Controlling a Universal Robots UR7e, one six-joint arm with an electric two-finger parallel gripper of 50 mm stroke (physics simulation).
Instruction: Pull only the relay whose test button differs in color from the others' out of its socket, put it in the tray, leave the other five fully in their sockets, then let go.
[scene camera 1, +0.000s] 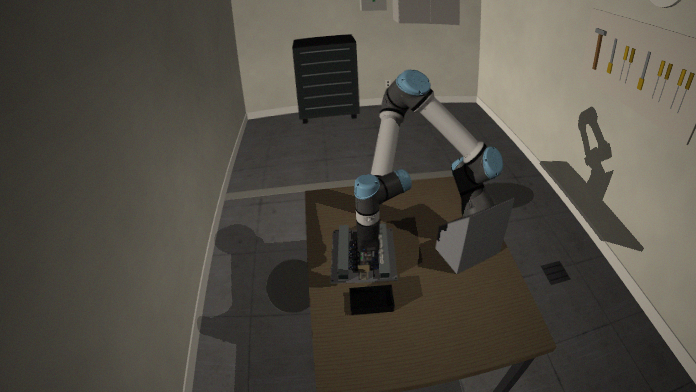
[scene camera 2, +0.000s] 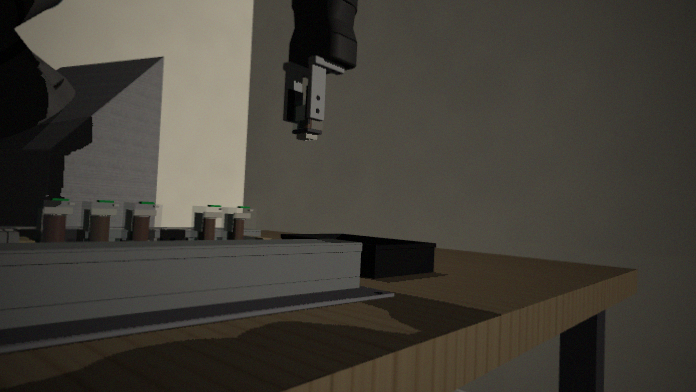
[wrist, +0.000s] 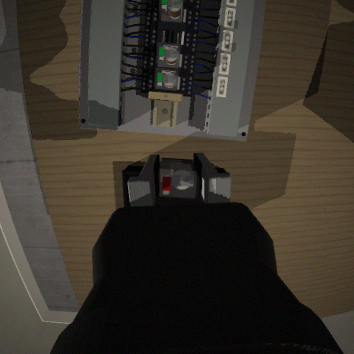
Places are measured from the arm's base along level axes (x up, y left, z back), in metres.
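Pixels of known places: gripper, between the fingertips: (scene camera 1: 367, 255) (scene camera 2: 303, 120) (wrist: 176, 166); arm's base, origin of its link: (scene camera 1: 478, 211) (scene camera 2: 27, 112).
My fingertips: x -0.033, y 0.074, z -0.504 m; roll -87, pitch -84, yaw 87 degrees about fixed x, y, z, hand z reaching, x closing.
Note:
Ahead of a thing's pixels: the offset from my fingertips to its top centre. "spot": to the spot under its first point. Level surfaces: height alone.
My gripper (scene camera 2: 303, 120) (wrist: 176, 166) is shut on the relay with the red test button @(dz -0.001, dx +0.024, dy +0.007 m) (scene camera 2: 308, 136) (wrist: 181, 181). It holds the relay upright in the air, well above the table and beyond the near end of the panel in the wrist view. The black open tray @(dz -0.012, dx -0.131, dy +0.100 m) (scene camera 1: 372, 309) (scene camera 2: 400, 260) stands on the table just off that panel end; the gripper and arm mostly hide it in the wrist view. Five relays with green buttons stand in the socket row, among them one relay @(dz +0.008, dx -0.097, dy -0.112 m) (wrist: 171, 55) and the end relay @(dz +0.002, dx -0.097, dy -0.084 m) (wrist: 170, 80). An empty socket @(dz +0.018, dx -0.134, dy -0.156 m) (wrist: 172, 37) shows between relays.
Grey wiring ducts @(dz -0.060, dx -0.124, dy -0.185 m) (scene camera 2: 200, 270) (wrist: 103, 60) flank the socket row on the panel. A beige rail end @(spot: dz -0.006, dx -0.161, dy -0.044 m) (wrist: 165, 111) lies past the last relay. A slanted grey board (scene camera 1: 482, 237) stands right of the panel on the wooden table @(dx -0.167 m) (scene camera 1: 430, 340).

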